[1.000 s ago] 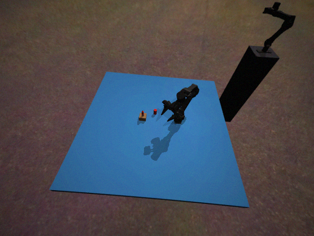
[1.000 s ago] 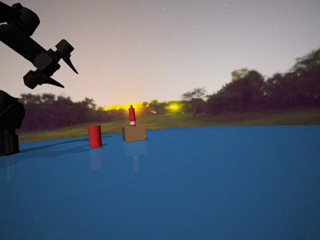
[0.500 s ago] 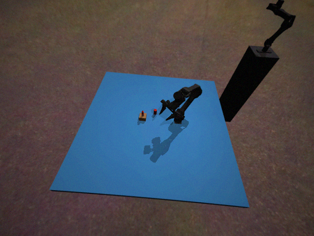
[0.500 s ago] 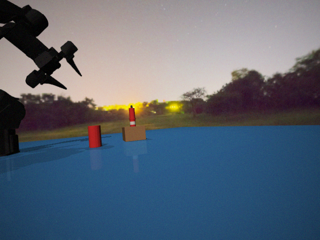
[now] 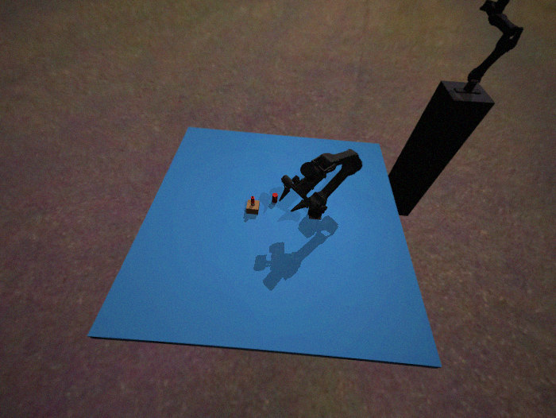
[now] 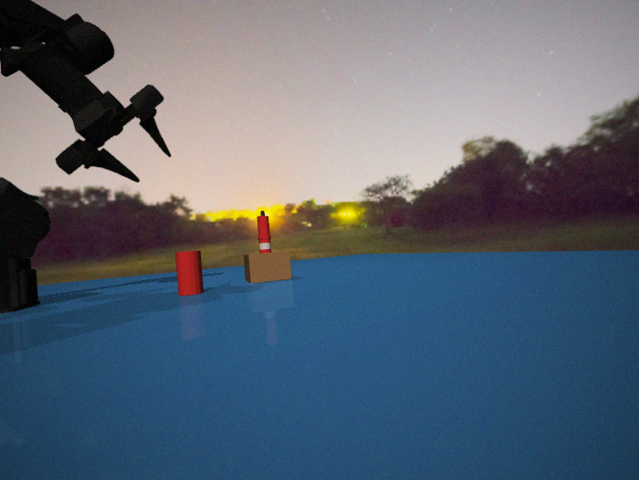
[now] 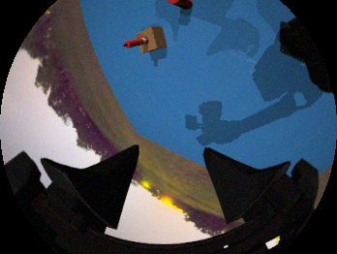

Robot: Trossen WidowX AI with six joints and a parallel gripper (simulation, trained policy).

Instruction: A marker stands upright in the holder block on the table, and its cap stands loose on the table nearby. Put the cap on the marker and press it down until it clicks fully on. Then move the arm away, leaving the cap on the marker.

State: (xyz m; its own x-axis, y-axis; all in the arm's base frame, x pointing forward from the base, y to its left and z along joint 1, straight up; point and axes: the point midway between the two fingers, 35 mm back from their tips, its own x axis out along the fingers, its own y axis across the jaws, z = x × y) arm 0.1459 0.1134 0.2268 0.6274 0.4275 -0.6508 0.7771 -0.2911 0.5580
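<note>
My gripper tip is now 19 cm to the left of the red cap, 18 cm above it and 5 cm short of it. The rest, counted from my gripper tip: brown holder block: 18 cm below, 16 cm ahead, 12 cm to the right; then red marker: 16 cm ahead, 12 cm to the right, 12 cm below.
</note>
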